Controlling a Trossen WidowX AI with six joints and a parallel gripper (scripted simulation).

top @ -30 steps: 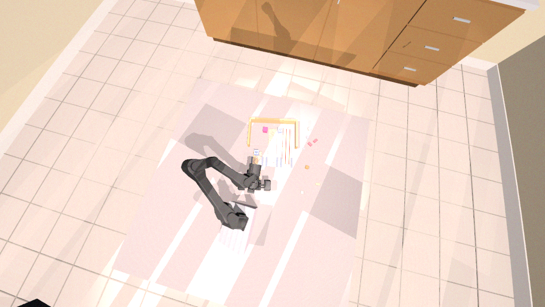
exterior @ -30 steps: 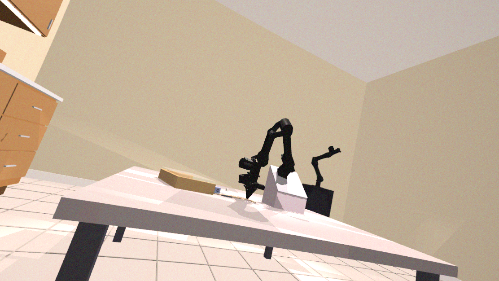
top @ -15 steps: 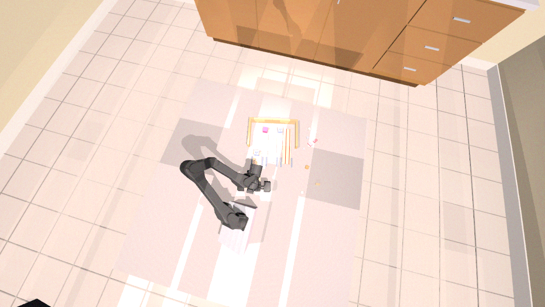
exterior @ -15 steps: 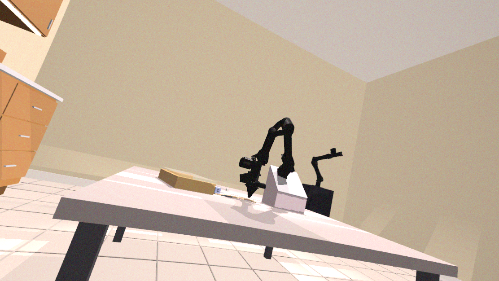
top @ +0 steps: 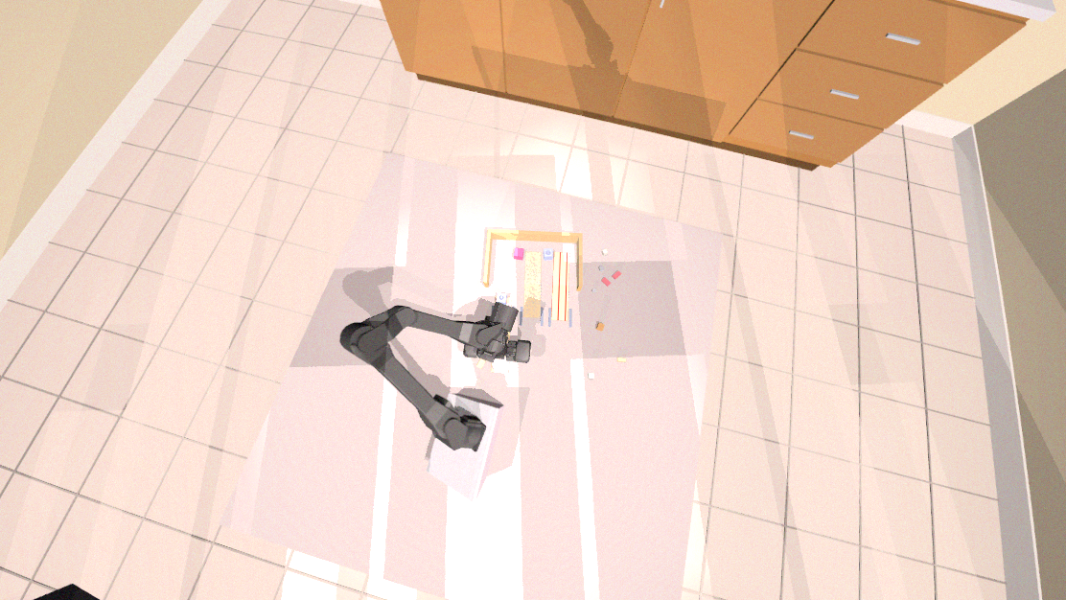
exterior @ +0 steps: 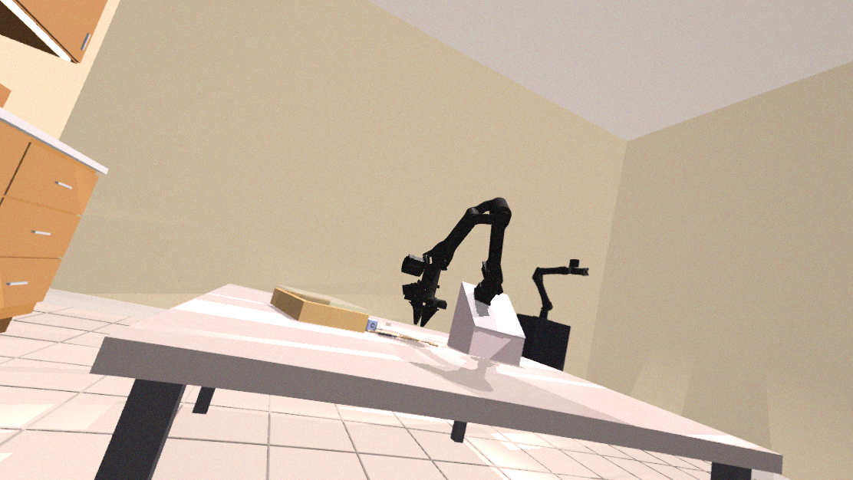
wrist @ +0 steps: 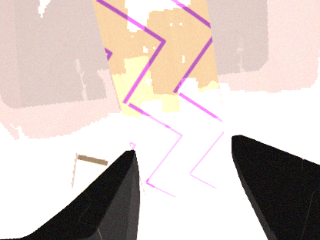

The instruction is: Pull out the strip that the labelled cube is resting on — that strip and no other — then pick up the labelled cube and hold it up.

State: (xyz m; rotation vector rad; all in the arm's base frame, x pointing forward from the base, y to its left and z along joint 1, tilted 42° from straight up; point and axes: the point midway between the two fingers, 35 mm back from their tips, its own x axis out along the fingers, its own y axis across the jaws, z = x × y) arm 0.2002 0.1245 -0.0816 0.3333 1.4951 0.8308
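The pale strip is 26 cm ahead of my gripper tip, 4 cm below it and 1 cm to the right of it.
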